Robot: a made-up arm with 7 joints.
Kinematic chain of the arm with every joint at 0, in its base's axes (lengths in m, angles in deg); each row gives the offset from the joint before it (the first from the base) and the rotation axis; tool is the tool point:
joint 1: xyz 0 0 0 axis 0 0.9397 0.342
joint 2: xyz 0 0 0 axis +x
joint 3: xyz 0 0 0 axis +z
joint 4: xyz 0.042 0 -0.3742 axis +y
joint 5: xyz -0.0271 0 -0.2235 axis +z
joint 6: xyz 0 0 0 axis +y
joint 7: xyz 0 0 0 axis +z
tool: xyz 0 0 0
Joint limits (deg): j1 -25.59..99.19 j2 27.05..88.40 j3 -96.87..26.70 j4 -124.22..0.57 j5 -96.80..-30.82 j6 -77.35..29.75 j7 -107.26..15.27
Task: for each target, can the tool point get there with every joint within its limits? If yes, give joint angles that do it. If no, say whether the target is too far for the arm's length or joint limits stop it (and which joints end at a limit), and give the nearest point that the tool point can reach.
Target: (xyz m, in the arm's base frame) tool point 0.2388 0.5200 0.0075
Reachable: yes | joints -12.85 82.60 9.06 -50.53 -75.72 -15.17 -69.18
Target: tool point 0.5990 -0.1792 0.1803
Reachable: no: too far | nearest point 0.3334 0.0416 -0.1383 | short by 0.470 m
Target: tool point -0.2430 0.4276 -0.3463
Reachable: yes | joints 32.51 54.04 -51.43 -16.09 -73.80 -30.60 -0.61
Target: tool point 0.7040 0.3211 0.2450
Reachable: no: too far | nearest point 0.3172 0.3462 0.0772 | short by 0.422 m
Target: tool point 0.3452 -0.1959 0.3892
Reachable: no: joint limits stop it (at a limit: joint 1, joint 2, joint 4) | nearest point 0.2078 0.2399 0.1768 | short by 0.504 m
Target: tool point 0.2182 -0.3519 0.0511
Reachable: no: joint limits stop it (at a limit: joint 1, joint 2, joint 4) | nearest point 0.2706 -0.0715 -0.2316 | short by 0.402 m
